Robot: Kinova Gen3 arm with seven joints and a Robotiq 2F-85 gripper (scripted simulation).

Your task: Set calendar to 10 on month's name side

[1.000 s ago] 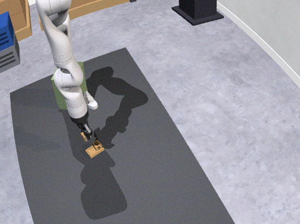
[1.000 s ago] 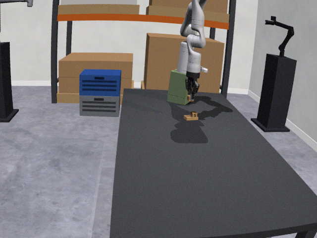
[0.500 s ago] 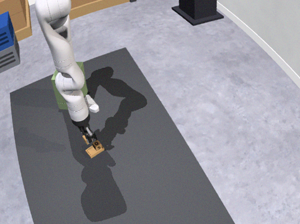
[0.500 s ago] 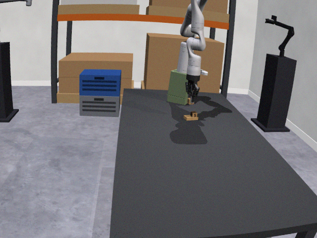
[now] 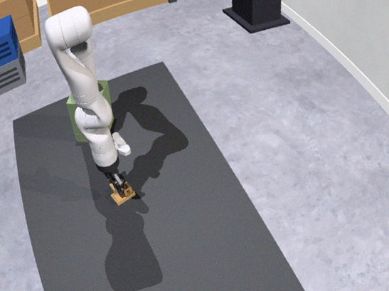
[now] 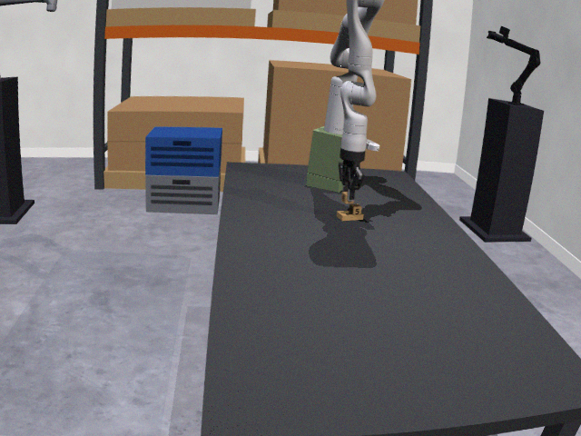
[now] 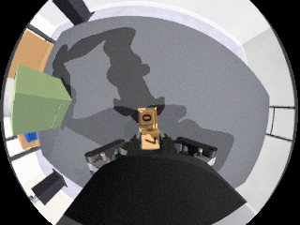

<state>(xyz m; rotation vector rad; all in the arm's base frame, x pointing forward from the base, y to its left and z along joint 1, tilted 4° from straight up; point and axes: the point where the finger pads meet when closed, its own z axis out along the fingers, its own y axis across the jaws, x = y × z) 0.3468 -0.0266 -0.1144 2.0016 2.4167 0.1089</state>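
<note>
My gripper is now 7 cm above the wooden calendar tray, 1 cm to the right of it and 1 cm past it.
</note>
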